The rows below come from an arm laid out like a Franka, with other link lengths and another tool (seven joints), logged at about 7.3 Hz.
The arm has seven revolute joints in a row. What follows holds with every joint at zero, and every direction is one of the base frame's. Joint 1 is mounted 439.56 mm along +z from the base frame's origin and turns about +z. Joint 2 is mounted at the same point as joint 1 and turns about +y. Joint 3 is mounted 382.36 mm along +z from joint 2 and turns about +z. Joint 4 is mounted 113.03 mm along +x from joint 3 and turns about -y. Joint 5 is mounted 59.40 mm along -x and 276.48 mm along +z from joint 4 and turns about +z. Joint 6 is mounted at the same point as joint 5 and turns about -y. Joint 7 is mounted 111.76 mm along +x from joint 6 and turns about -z. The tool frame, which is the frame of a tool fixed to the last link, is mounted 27.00 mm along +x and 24.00 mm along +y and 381.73 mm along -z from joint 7; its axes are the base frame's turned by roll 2.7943, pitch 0.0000 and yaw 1.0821 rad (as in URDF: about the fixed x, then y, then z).
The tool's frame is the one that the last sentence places.
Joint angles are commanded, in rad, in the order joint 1, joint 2, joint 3, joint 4, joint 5, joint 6, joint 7. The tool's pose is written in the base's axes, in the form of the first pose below.
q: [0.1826 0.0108 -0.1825 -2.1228 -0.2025 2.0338 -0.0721]
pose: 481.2 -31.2 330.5 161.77 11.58 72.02
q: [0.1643 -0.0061 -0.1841 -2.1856 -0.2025 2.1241 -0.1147]
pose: 485.2 -34.1 324.3 160.09 10.14 73.82
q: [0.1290 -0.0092 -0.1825 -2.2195 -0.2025 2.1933 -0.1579]
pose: 492.7 -45.4 320.8 158.55 9.19 74.72
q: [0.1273 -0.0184 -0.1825 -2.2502 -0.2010 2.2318 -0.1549]
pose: 493.0 -43.2 318.2 157.70 8.57 74.62
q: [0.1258 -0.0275 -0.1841 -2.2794 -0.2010 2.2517 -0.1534]
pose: 486.8 -42.8 313.9 157.78 8.34 74.55
